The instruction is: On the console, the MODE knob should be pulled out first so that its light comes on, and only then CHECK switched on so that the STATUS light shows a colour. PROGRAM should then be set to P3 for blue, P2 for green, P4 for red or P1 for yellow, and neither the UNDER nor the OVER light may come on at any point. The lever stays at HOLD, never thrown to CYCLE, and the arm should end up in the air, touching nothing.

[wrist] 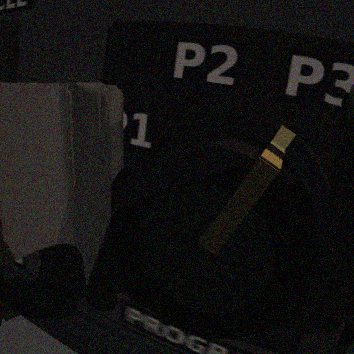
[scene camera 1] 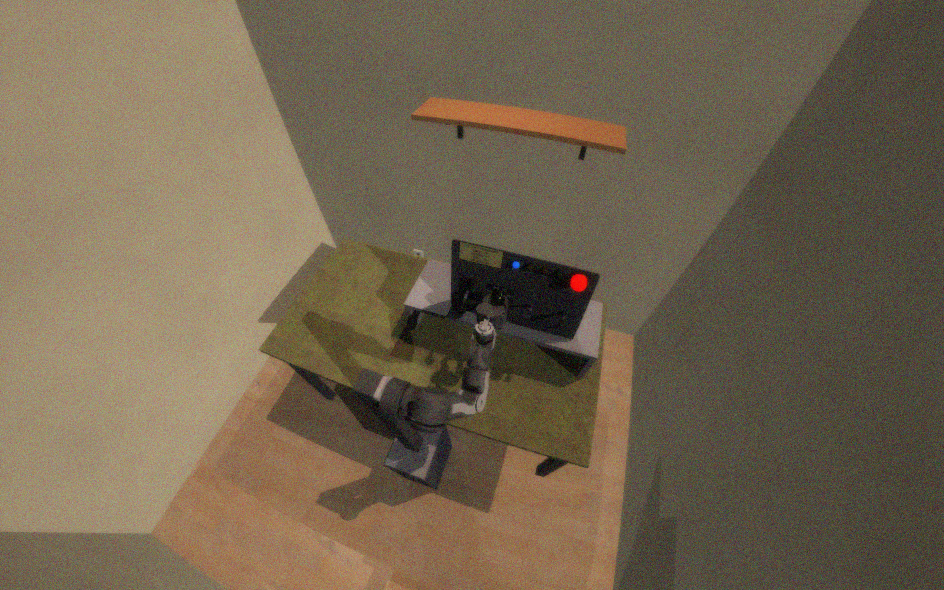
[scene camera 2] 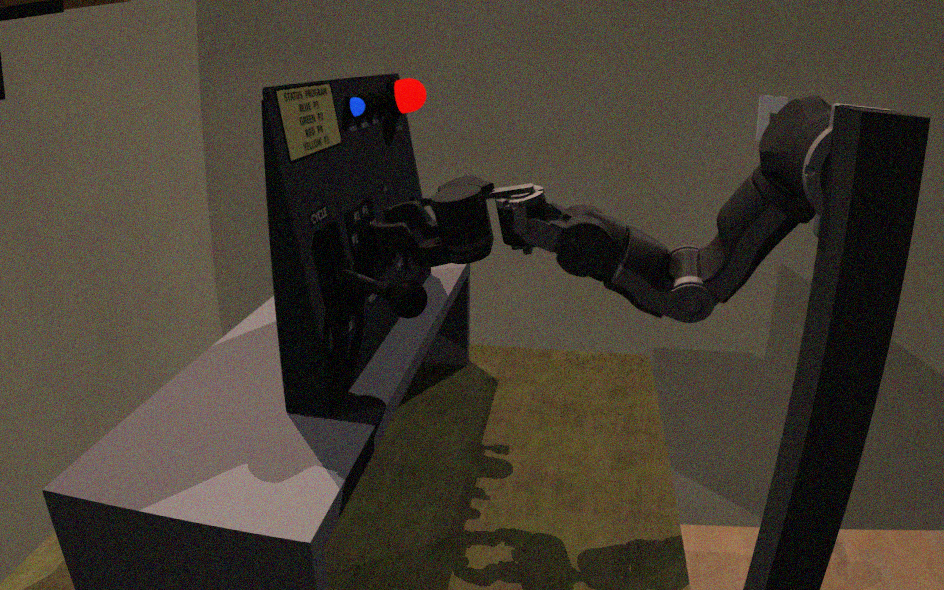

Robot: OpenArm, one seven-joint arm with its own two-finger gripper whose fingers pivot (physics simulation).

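The console [scene camera 1: 539, 292] [scene camera 2: 299, 180] has a lit blue light [scene camera 1: 515, 265] [scene camera 2: 357, 106] beside its chart and a large bright red knob or lamp [scene camera 1: 578, 282] [scene camera 2: 410, 95] at the top right; its label is unreadable. No other light shows lit. My gripper [scene camera 1: 492, 297] [scene camera 2: 381, 243] is shut on the PROGRAM knob [wrist: 240, 205], whose yellow pointer lines up with P3 in the wrist view; one finger shows at left. The lever [scene camera 2: 405, 297] sticks out below the CYCLE label; its HOLD label is hidden. The CHECK switch is too dark to tell.
The console stands on a grey riser [scene camera 1: 588, 327] [scene camera 2: 174, 431] on the green-topped table [scene camera 1: 549, 410] [scene camera 2: 556, 417]. The lever's ball is close below the gripper. An orange wall shelf [scene camera 1: 522, 121] is above the console. The chart [scene camera 2: 309, 121] pairs blue with P3.
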